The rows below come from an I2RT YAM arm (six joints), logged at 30 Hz.
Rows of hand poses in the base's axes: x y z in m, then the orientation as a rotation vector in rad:
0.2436 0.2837 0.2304 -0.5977 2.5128 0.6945
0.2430 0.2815 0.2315 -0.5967 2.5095 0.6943
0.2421 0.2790 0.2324 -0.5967 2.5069 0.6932
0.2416 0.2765 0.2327 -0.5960 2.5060 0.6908
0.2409 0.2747 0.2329 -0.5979 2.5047 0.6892
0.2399 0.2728 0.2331 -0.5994 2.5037 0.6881
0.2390 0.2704 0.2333 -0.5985 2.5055 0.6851
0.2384 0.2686 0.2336 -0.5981 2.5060 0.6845
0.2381 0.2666 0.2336 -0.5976 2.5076 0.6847
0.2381 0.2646 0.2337 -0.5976 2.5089 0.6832
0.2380 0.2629 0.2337 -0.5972 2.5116 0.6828
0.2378 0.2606 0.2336 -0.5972 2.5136 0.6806
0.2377 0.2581 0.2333 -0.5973 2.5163 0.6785
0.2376 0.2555 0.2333 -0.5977 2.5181 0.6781
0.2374 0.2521 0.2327 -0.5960 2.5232 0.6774
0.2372 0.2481 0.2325 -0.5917 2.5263 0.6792
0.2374 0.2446 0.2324 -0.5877 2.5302 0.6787
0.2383 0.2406 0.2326 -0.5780 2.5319 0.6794
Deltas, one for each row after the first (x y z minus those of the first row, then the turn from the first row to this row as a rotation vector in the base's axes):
-0.0006 -0.0022 0.0011 0.0013 -0.0030 -0.0009
-0.0015 -0.0047 0.0020 0.0015 -0.0058 -0.0013
-0.0020 -0.0072 0.0023 0.0005 -0.0075 -0.0023
-0.0027 -0.0090 0.0025 -0.0004 -0.0092 -0.0014
-0.0037 -0.0109 0.0027 -0.0011 -0.0105 -0.0006
-0.0046 -0.0133 0.0029 -0.0034 -0.0100 -0.0019
-0.0052 -0.0151 0.0032 -0.0038 -0.0097 -0.0023
-0.0055 -0.0171 0.0032 -0.0042 -0.0082 -0.0025
-0.0055 -0.0191 0.0033 -0.0056 -0.0076 -0.0028
-0.0056 -0.0208 0.0033 -0.0067 -0.0053 -0.0030
-0.0058 -0.0231 0.0032 -0.0088 -0.0043 -0.0034
-0.0059 -0.0256 0.0029 -0.0110 -0.0026 -0.0037
-0.0060 -0.0282 0.0029 -0.0120 -0.0011 -0.0034
-0.0062 -0.0316 0.0023 -0.0139 0.0033 -0.0046
-0.0064 -0.0356 0.0021 -0.0130 0.0068 -0.0071
-0.0062 -0.0391 0.0020 -0.0139 0.0102 -0.0098
-0.0053 -0.0431 0.0022 -0.0120 0.0121 -0.0165

